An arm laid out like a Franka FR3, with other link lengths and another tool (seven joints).
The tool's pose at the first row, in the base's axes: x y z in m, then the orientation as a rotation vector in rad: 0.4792, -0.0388, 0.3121, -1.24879, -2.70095, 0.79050
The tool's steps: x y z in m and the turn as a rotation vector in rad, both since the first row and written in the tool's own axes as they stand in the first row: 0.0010, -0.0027, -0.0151, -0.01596, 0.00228, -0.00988; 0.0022, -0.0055, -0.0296, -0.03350, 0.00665, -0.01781; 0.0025, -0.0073, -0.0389, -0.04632, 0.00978, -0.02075; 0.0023, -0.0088, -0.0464, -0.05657, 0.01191, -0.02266; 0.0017, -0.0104, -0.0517, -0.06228, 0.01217, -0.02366; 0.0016, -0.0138, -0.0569, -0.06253, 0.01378, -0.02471; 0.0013, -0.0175, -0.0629, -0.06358, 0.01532, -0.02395; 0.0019, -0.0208, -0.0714, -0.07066, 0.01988, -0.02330; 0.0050, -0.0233, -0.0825, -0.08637, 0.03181, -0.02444; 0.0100, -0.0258, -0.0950, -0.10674, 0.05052, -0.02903; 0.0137, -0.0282, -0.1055, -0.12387, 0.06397, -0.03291
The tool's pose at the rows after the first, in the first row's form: 0.4806, -0.0331, 0.3263, -1.23781, -2.71482, 0.76747; 0.4817, -0.0276, 0.3400, -1.22997, -2.72718, 0.74083; 0.4827, -0.0244, 0.3489, -1.22832, -2.73498, 0.72167; 0.4838, -0.0222, 0.3561, -1.22758, -2.74126, 0.70667; 0.4844, -0.0212, 0.3616, -1.22719, -2.74545, 0.69906; 0.4835, -0.0209, 0.3677, -1.22580, -2.74474, 0.69731; 0.4827, -0.0206, 0.3747, -1.22719, -2.74394, 0.69479; 0.4823, -0.0183, 0.3836, -1.22968, -2.74494, 0.68209; 0.4814, -0.0127, 0.3939, -1.23147, -2.74652, 0.65216; 0.4796, -0.0051, 0.4051, -1.22924, -2.74671, 0.61048; 0.4782, 0.0007, 0.4148, -1.22706, -2.74838, 0.57731
